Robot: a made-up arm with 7 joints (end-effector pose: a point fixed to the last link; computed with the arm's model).
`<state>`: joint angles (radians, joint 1 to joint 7).
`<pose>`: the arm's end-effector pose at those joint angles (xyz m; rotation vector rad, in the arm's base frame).
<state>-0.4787 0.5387 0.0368 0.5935 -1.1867 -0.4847 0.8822</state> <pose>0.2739 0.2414 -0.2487 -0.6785 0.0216 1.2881</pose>
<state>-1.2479 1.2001 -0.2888 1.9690 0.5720 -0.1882 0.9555</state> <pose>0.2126 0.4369 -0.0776 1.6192 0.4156 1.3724</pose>
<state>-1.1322 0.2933 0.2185 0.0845 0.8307 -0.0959 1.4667</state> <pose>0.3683 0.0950 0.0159 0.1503 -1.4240 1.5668</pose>
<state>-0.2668 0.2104 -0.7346 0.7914 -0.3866 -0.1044 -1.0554</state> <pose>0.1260 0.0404 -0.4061 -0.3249 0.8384 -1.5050</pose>
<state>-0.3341 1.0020 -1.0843 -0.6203 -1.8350 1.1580 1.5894</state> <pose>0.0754 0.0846 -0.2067 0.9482 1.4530 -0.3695</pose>
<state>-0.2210 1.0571 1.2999 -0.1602 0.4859 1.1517 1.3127</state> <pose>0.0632 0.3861 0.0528 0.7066 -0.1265 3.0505</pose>
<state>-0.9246 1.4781 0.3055 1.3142 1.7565 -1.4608 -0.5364</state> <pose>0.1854 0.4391 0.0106 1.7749 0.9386 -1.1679</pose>
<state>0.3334 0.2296 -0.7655 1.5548 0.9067 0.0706 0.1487</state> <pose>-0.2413 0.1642 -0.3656 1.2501 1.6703 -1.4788</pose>
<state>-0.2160 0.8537 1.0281 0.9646 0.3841 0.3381 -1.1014</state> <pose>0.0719 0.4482 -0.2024 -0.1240 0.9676 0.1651</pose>
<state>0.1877 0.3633 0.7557 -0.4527 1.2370 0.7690 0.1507</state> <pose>0.0606 0.2890 -0.1454 1.6094 0.6352 1.4350</pose>
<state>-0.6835 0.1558 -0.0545 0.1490 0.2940 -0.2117 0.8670</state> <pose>0.3268 0.0461 -0.1636 0.1821 -0.6497 0.6327</pose>
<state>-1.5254 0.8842 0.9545 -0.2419 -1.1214 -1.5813 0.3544</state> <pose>0.1204 0.2853 0.1303 0.9877 2.3753 -0.2013</pose>
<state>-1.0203 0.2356 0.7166 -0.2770 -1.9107 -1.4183 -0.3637</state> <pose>0.2721 0.2134 -0.0324 -1.6728 -2.3546 0.6906</pose>
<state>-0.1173 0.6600 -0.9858 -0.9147 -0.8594 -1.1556 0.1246</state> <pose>0.0767 0.0516 -0.1339 -1.3546 -0.7146 -0.5702</pose>
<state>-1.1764 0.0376 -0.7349 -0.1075 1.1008 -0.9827 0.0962</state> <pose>0.2292 -0.1460 -0.0470 0.9002 -2.2896 -1.0160</pose>
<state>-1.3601 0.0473 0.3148 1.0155 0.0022 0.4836 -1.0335</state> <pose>0.4414 0.0032 -0.1125 -0.3096 0.3674 -1.1632</pose>
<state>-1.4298 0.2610 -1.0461 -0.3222 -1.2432 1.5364 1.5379</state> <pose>0.2269 -0.1197 -0.0583 1.1988 -0.1081 -0.1911</pose>
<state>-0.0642 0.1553 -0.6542 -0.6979 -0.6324 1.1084 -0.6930</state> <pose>0.1030 -0.0338 -0.1944 -0.5189 0.7177 -1.7526</pose>
